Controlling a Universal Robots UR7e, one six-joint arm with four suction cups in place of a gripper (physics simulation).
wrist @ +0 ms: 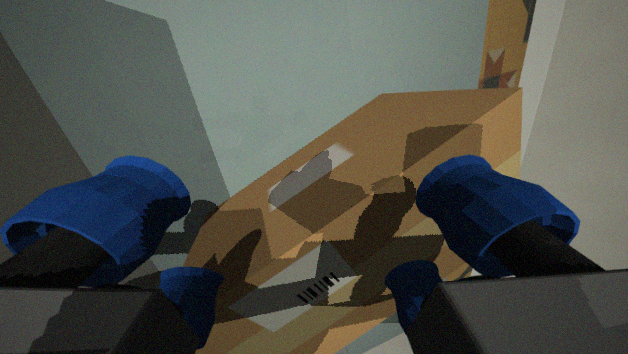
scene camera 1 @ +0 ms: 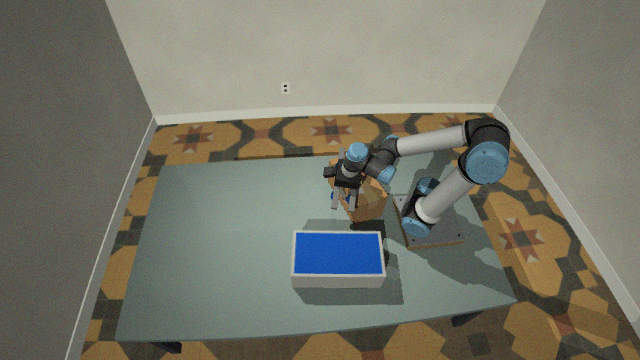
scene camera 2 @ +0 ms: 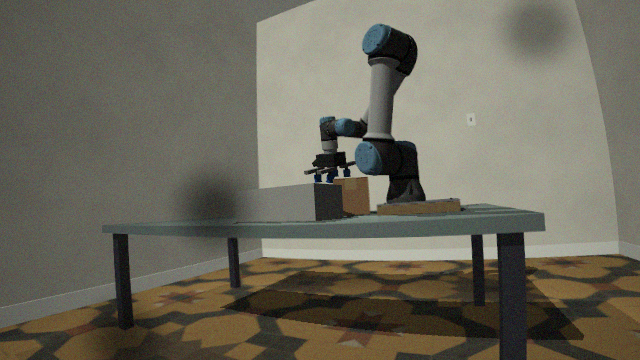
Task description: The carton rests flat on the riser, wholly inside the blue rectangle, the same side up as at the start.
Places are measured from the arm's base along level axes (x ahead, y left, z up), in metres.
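Pixels of known places: end effector, tool point: (wrist: 306, 244); arm's base, origin of the base link: (scene camera 2: 406, 202).
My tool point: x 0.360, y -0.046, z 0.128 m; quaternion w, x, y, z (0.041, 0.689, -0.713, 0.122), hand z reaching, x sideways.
For each thing: its top centre in the pictures, then the offset to it from my tool point.
- brown carton, middle of its top: (wrist: 376, 275) (scene camera 1: 357, 176) (scene camera 2: 350, 180) 0.061 m back, 0.058 m right, 0.011 m down
- white riser, middle of its top: (scene camera 2: 287, 188) (scene camera 1: 338, 252) 0.005 m ahead, 0.314 m left, 0.048 m down
- blue rectangle, middle of its top: (scene camera 1: 338, 252) 0.005 m ahead, 0.314 m left, 0.048 m down
The brown carton (scene camera 1: 369, 202) (scene camera 2: 354, 197) (wrist: 360, 120) stands on the table behind the riser, turned at an angle, with a white label and a barcode label showing in the wrist view. The white riser (scene camera 1: 338, 282) (scene camera 2: 280, 202) has the blue rectangle (scene camera 1: 338, 253) on its top, with no carton on it. My suction gripper (scene camera 1: 344, 187) (scene camera 2: 331, 176) (wrist: 302, 235) is open, its blue cups pointing down at about the height of the carton's top. It overlaps the carton's left part in scene camera 1. The left cups reach past the carton's edge in the wrist view. Cup contact is unclear.
The arm's base plate (scene camera 1: 440, 235) (scene camera 2: 420, 206) is right of the carton. The grey-green table (scene camera 1: 215, 240) (scene camera 2: 440, 226) carries everything. The riser stands near the front table edge. Walls rise behind and at both sides.
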